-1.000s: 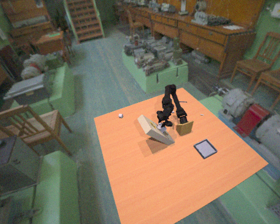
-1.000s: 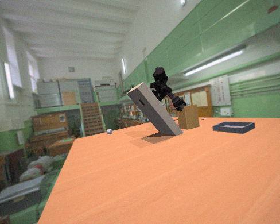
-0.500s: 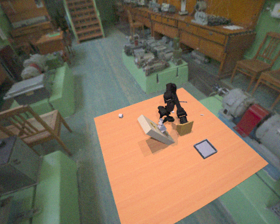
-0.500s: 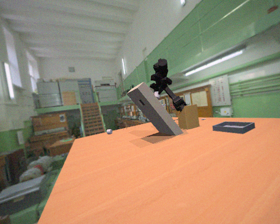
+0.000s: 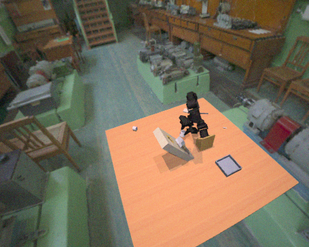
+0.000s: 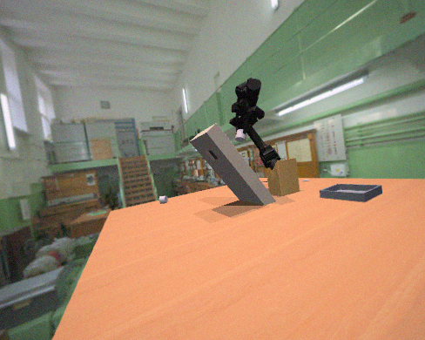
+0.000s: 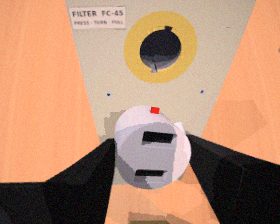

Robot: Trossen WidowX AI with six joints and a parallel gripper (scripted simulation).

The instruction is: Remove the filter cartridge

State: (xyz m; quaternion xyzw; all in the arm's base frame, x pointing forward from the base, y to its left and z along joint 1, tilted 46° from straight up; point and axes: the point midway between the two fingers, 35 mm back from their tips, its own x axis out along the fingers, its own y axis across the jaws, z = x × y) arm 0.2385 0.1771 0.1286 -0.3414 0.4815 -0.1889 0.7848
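Right now the shallow tray is 31 cm behind my gripper tip, 25 cm to the left of it and 31 cm below it. The rest, counted from my gripper tip: white object 30 cm ahead, 52 cm to the right, 30 cm below; round white filter cartridge right at my gripper tip.
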